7 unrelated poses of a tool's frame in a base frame.
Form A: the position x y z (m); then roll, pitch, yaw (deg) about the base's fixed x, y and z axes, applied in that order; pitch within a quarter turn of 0, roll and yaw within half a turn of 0.
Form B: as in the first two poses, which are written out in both.
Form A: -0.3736 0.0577 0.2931 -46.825 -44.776 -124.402
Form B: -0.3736 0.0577 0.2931; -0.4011 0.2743 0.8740; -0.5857 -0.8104 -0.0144; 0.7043 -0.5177 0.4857
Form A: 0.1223 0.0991 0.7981 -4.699 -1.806 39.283
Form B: 0.1223 0.0991 0.7981; 0.7736 -0.6290 -0.0762; 0.6328 0.7731 0.0435; 0.0315 -0.0819 0.9961
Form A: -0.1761 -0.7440 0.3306 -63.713 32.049 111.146
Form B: -0.1761 -0.7440 0.3306; -0.3058 -0.2414 -0.9210; 0.7905 -0.6035 -0.1043; -0.5306 -0.7599 0.3754
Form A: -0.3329 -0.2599 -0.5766 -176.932 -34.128 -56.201
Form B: -0.3329 -0.2599 -0.5766; 0.4605 -0.8131 0.3561; -0.6879 -0.5804 -0.4358; 0.5610 -0.0443 -0.8266
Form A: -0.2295 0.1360 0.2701 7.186 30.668 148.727
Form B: -0.2295 0.1360 0.2701; -0.7352 -0.5696 -0.3676; 0.4465 -0.8149 0.3696; -0.5101 0.1076 0.8534
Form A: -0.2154 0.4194 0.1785 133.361 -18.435 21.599
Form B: -0.2154 0.4194 0.1785; 0.8821 0.0390 0.4695; 0.3492 -0.7230 -0.5961; 0.3162 0.6897 -0.6514
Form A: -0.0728 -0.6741 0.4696 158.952 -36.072 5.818
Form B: -0.0728 -0.6741 0.4696; 0.8041 -0.1158 0.5831; 0.0819 -0.9499 -0.3016; 0.5888 0.2903 -0.7543
